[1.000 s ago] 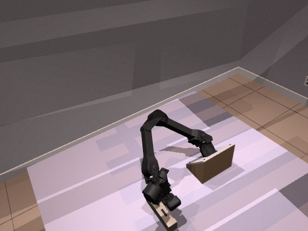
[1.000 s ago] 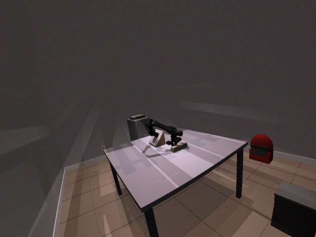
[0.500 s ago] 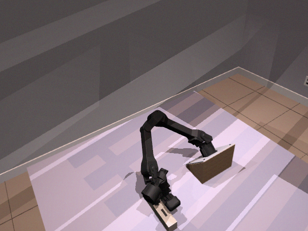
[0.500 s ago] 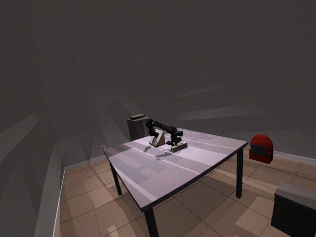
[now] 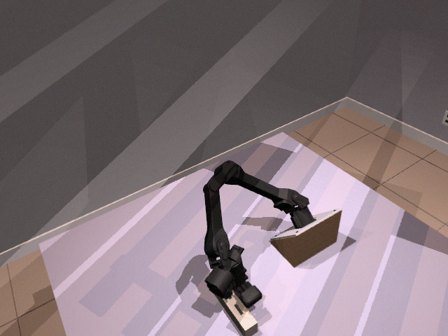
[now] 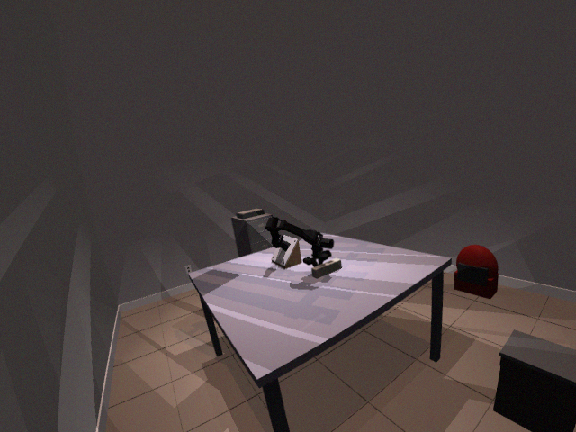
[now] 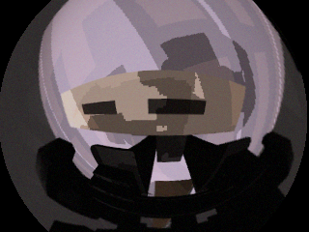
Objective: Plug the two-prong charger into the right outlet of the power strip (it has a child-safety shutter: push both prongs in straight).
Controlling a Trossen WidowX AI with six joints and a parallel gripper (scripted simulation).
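The dark two-prong charger is 2 cm ahead of my gripper tip and 1 cm above it.
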